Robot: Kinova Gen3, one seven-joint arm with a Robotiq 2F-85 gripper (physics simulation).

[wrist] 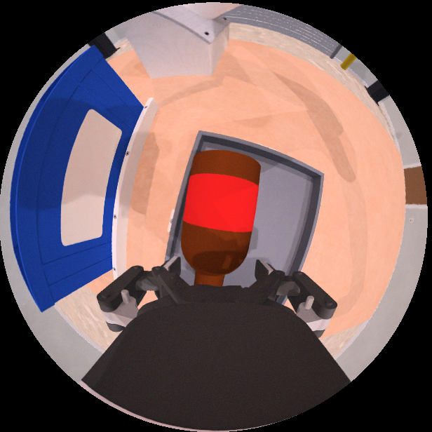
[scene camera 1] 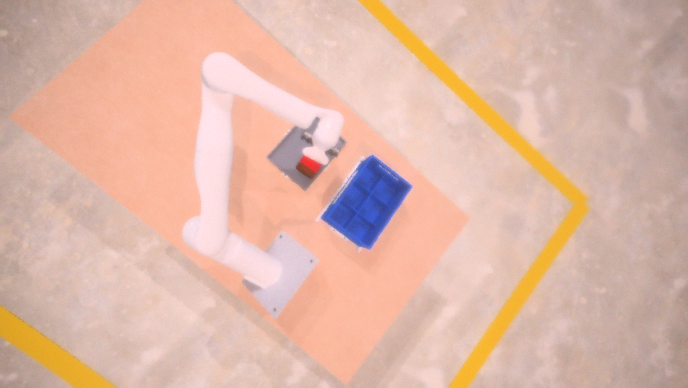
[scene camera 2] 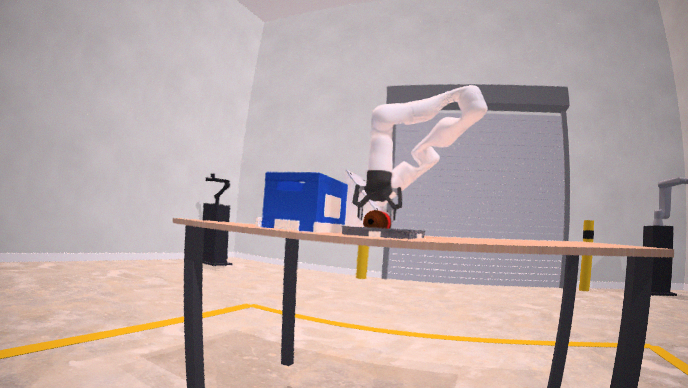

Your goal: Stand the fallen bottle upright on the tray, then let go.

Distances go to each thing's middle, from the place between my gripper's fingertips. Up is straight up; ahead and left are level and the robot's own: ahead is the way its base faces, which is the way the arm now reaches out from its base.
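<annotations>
Brown bottle (wrist: 219, 211): 4 cm behind my hand, 1 cm to the right of it.
</annotations>
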